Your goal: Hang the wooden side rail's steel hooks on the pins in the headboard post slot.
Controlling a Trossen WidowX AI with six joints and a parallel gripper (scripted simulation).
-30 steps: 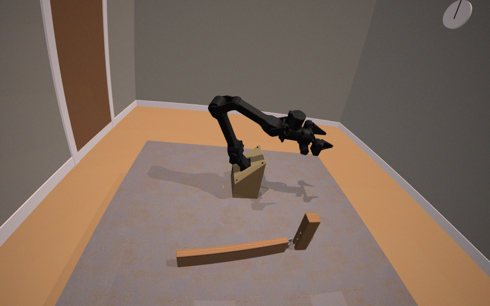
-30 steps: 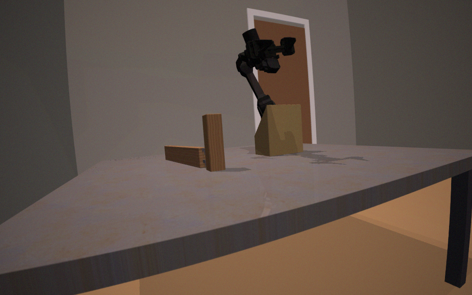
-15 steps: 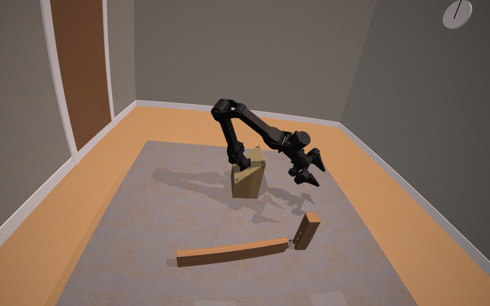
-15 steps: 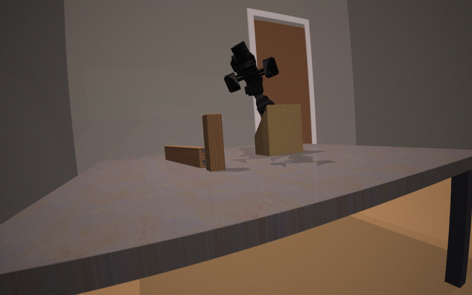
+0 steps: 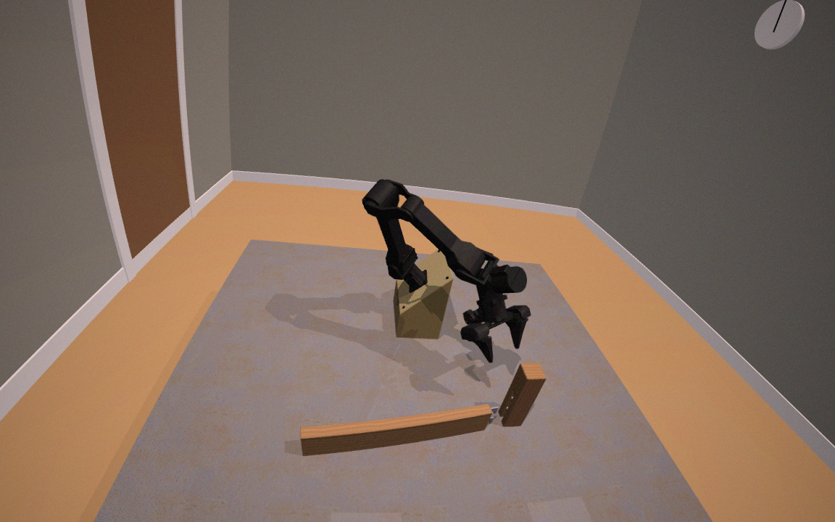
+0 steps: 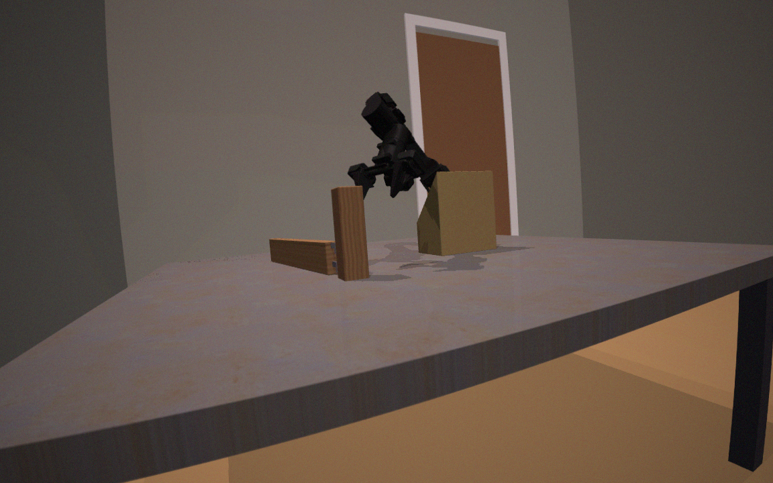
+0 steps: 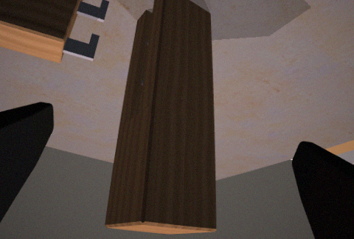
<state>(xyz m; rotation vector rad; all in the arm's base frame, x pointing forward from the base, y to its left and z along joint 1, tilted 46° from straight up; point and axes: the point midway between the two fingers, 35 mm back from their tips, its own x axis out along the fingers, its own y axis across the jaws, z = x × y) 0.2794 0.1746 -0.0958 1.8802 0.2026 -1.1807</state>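
Now: the headboard post 70 mm ahead of my gripper tip, 60 mm below it and 40 mm to the left of it.
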